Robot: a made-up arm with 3 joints.
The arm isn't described. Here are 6 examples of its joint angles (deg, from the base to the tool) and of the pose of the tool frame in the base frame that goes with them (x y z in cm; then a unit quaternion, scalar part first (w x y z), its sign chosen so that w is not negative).
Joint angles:
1: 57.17 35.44 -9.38
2: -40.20 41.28 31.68
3: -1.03 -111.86 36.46
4: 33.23 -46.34 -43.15
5: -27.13 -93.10 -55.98
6: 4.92 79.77 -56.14
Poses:
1: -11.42 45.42 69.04 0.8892 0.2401 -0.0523 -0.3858
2: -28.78 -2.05 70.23 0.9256 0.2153 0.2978 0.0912
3: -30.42 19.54 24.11 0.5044 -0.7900 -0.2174 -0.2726
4: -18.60 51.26 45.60 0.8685 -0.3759 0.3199 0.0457
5: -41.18 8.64 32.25 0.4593 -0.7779 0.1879 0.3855
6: -38.56 6.00 63.33 0.7594 0.4802 -0.2656 0.3496
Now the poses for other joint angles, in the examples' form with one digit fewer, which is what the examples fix.
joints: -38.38 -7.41 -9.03
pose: -41.8 7.7 58.6 0.913 -0.157 0.047 0.373
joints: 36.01 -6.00 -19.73
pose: -16.6 49.6 59.2 0.974 -0.093 0.128 -0.163
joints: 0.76 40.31 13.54
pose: -32.7 20.0 70.1 0.940 0.293 0.143 -0.099
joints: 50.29 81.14 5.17
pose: -28.1 31.5 67.9 0.722 0.595 -0.149 -0.321
